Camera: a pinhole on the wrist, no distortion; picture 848 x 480 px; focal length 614.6 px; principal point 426.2 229.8 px. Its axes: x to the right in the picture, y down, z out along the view. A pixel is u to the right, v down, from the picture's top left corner.
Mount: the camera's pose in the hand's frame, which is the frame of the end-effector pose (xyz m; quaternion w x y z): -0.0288 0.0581 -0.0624 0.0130 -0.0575 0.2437 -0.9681
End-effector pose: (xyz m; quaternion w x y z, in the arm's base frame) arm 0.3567 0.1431 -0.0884 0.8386 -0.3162 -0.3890 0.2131
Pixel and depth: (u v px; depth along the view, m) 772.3 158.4 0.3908
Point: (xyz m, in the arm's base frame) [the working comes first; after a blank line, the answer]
In the camera's frame: 0.2201 -0.0454 0.3908

-0.0096 0.0707 0.0364
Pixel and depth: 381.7 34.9 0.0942
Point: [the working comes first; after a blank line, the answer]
In the camera's frame: -0.0068 -0.0299 0.0942

0.3193 0.1774 -0.1056
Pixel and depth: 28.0 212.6 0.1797
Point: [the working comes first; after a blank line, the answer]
In the camera's frame: -0.1164 -0.0050 0.1797

0.3571 0.2280 0.0207
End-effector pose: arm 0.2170 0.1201 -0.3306 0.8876 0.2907 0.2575 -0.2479
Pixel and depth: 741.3 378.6 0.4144
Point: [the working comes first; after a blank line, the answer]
In the camera's frame: 0.2125 0.1003 0.4144

0.0211 -0.1687 -0.1155
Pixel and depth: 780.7 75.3 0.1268
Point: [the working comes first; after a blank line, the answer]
In the camera's frame: 0.0731 -0.0319 0.1268

0.1883 0.1154 -0.2201
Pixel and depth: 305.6 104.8 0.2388
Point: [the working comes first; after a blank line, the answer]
In the camera's frame: -0.0469 -0.0486 0.2388

0.2974 -0.0055 -0.2468
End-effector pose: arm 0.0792 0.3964 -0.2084 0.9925 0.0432 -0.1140 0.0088
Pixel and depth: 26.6 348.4 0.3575
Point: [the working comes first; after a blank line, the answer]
In the camera's frame: -0.2324 0.0690 0.3575

0.2775 0.2235 0.0212
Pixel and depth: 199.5 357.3 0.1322
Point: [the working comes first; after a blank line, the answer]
In the camera's frame: -0.0488 0.0274 0.1322

0.1062 0.3680 -0.1685
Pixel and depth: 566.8 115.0 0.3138
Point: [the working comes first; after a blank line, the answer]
In the camera's frame: 0.0718 -0.0586 0.3138

-0.0368 0.3327 0.0138
